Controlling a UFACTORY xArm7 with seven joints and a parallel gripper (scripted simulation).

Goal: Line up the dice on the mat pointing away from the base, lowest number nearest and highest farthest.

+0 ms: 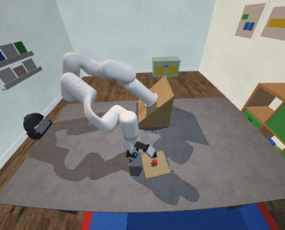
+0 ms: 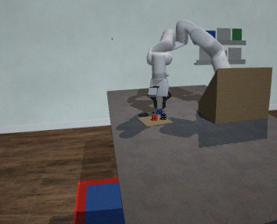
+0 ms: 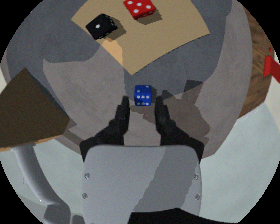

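Now: hand 4 cm above the blue die. Also, from my hand: tan mat: 6 cm ahead, 11 cm to the left, 5 cm below; red die: 6 cm ahead, 11 cm to the left, 3 cm below; black die: 1 cm ahead, 12 cm to the left, 3 cm below.
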